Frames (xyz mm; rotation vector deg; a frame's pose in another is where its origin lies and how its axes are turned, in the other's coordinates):
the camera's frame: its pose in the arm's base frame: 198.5 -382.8 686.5 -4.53 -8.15 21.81
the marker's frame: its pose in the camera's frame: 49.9 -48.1 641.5 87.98 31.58 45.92
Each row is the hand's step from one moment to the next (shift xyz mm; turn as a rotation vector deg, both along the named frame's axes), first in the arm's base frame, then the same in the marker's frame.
Working: the arm's base frame: its pose in the marker's frame: 80.7 -1303.2 -484.4 -74.80 -44.25 -66.22

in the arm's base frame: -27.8 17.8 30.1 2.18 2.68 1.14
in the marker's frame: 13.7 32.9 -26.9 3.35 0.37 1.36
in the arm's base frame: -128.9 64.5 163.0 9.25 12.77 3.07
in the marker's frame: 50.5 177.6 -115.2 15.25 -0.32 5.04
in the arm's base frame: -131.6 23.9 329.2 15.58 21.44 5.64
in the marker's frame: 39.6 344.3 -78.4 25.70 -0.08 8.59
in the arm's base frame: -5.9 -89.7 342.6 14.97 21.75 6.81
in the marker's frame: -28.1 344.5 77.5 26.01 1.15 8.11
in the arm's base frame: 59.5 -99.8 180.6 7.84 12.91 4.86
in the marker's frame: -45.8 174.7 116.1 15.27 1.69 3.96
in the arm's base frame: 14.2 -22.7 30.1 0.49 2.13 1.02
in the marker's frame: -12.1 28.9 25.3 2.32 0.65 -0.06
